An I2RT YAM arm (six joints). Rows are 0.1 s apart.
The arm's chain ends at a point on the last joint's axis. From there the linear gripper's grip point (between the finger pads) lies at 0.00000 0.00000 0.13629 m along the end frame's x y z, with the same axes.
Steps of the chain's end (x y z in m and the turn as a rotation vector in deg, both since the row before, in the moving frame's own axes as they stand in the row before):
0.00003, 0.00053, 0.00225, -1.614, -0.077, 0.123
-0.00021, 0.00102, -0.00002, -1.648, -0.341, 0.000
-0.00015, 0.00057, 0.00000, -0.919, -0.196, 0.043
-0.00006, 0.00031, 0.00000, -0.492, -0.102, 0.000
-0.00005, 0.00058, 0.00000, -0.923, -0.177, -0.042
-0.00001, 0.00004, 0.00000, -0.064, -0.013, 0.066
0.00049, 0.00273, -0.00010, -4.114, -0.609, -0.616
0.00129, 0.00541, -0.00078, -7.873, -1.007, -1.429
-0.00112, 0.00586, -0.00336, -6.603, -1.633, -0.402
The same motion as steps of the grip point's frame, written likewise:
-0.00016, 0.00437, 0.00220, -1.614, -0.077, 0.123
-0.00102, 0.00494, -0.00008, -1.648, -0.341, 0.000
-0.00062, 0.00276, -0.00002, -0.919, -0.196, 0.043
-0.00030, 0.00148, -0.00001, -0.492, -0.102, 0.000
-0.00047, 0.00278, -0.00002, -0.923, -0.177, -0.042
-0.00004, 0.00019, 0.00000, -0.064, -0.013, 0.066
-0.00090, 0.01252, -0.00046, -4.114, -0.609, -0.616
-0.00086, 0.02411, -0.00209, -7.873, -1.007, -1.429
-0.00494, 0.02154, -0.00432, -6.603, -1.633, -0.402

